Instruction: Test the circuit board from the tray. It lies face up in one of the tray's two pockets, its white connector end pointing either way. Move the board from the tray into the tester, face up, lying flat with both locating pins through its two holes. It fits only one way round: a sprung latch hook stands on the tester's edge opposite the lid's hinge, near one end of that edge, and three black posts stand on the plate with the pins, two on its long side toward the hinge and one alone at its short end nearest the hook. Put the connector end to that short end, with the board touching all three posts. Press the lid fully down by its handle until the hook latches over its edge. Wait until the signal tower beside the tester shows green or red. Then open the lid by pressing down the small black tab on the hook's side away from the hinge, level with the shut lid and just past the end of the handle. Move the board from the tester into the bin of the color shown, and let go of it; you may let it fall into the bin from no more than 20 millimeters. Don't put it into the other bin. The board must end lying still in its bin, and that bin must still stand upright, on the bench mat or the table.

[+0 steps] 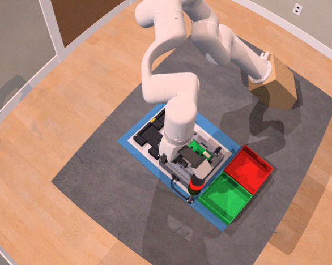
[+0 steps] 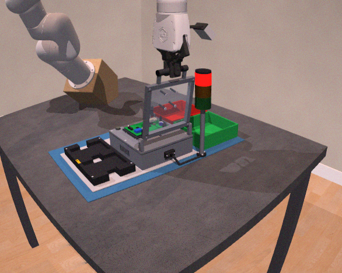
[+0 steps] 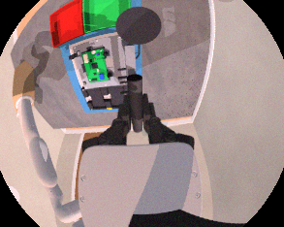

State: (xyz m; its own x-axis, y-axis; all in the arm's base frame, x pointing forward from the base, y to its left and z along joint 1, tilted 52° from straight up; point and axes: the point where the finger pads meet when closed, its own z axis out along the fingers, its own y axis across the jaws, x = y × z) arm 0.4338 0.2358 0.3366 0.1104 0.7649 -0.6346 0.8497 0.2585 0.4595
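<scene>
My hand is 13 cm past the green circuit board, 2 cm to the right of it and 20 cm above it. Also, from my hand: black latch hook: 18 cm behind, 8 cm to the left, 19 cm below; clear lid: 2 cm behind, 9 cm below; plate: 12 cm behind, 2 cm to the left, 20 cm below.
</scene>
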